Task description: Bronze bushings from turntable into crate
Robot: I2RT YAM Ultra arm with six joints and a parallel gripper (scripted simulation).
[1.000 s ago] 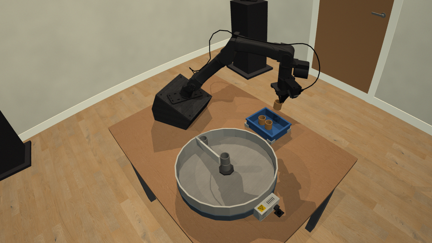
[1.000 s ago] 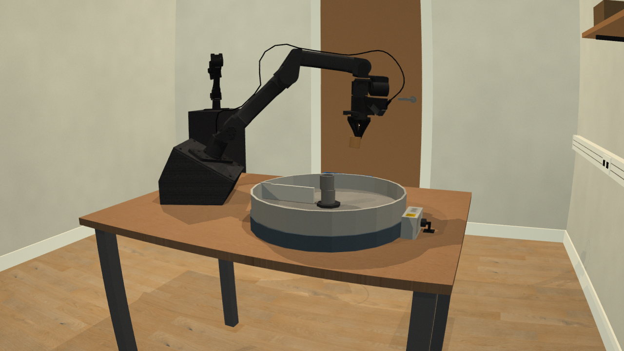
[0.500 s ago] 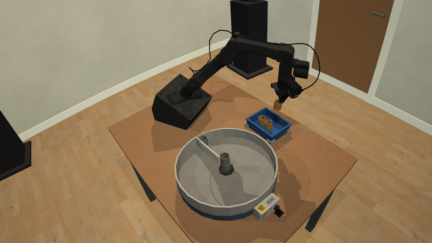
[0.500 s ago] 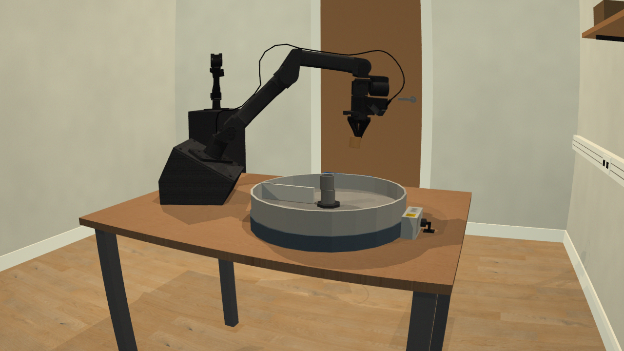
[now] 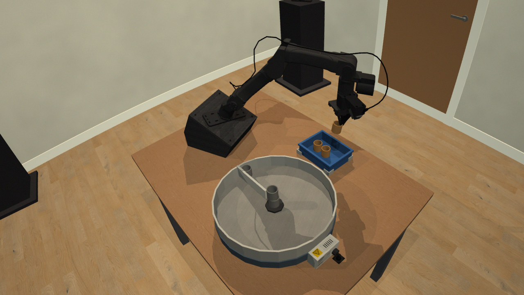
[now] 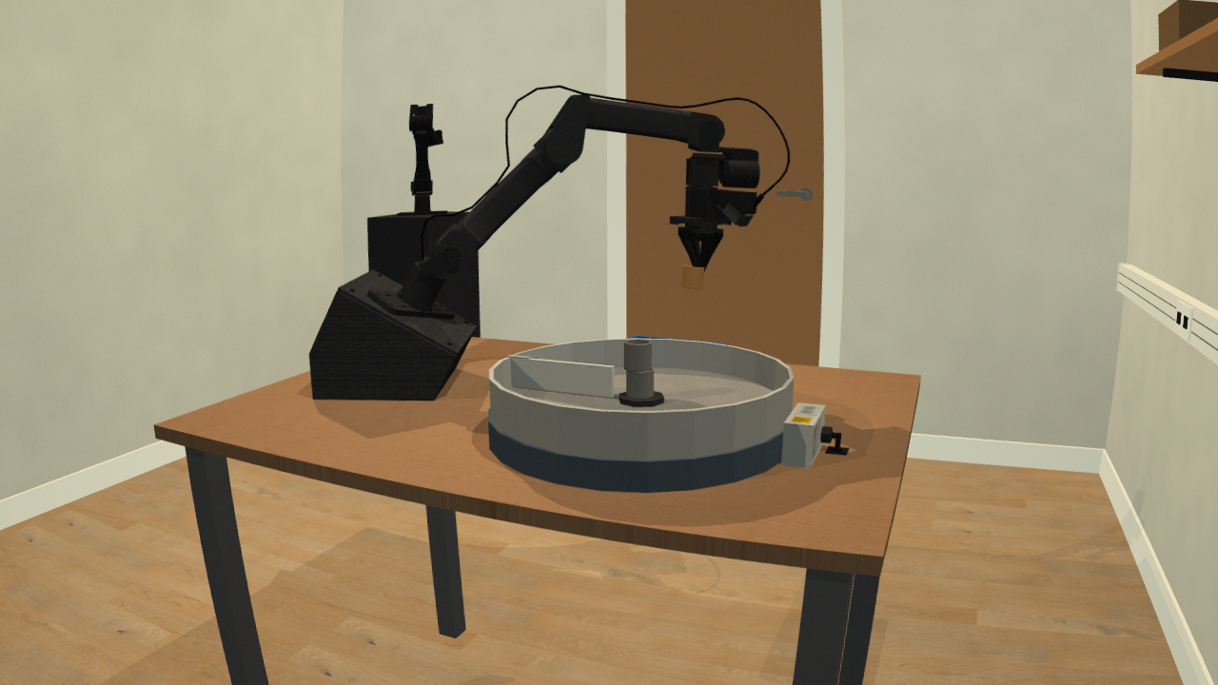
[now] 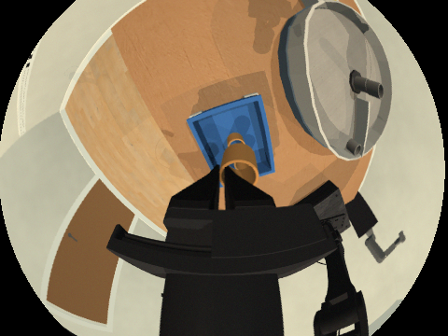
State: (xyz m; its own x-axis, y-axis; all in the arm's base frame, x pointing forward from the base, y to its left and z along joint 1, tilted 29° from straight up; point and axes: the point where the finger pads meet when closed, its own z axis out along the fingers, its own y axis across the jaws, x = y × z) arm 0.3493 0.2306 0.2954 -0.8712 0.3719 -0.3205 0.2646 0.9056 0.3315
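The blue crate lies 17 cm below my hand, 5 cm behind it and 2 cm to the right of it. From my hand the other things lie so: grey turntable 37 cm to the right, 14 cm below, 7 cm ahead.
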